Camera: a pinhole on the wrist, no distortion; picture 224 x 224 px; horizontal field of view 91.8 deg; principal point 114.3 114.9 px. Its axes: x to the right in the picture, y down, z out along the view. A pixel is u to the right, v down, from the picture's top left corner.
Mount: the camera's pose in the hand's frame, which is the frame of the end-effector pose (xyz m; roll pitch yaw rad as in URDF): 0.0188 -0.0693 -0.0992 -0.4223 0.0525 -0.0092
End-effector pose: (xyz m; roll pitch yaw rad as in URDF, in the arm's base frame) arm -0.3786 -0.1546 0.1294 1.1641 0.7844 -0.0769
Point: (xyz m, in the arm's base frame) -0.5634 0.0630 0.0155
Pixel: behind the camera
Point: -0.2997 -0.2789 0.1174
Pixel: 132 102
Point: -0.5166 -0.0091 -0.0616
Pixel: behind the camera
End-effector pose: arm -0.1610 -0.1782 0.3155 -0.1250 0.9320 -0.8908
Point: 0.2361 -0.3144 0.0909
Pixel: 215 152
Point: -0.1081 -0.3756 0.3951
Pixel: 120 48
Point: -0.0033 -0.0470 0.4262
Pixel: 66 181
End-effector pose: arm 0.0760 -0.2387 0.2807 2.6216 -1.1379 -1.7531
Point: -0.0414 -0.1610 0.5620
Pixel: outside the picture
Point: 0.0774 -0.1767 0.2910
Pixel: 67 208
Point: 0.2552 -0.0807 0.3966
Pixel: behind the camera
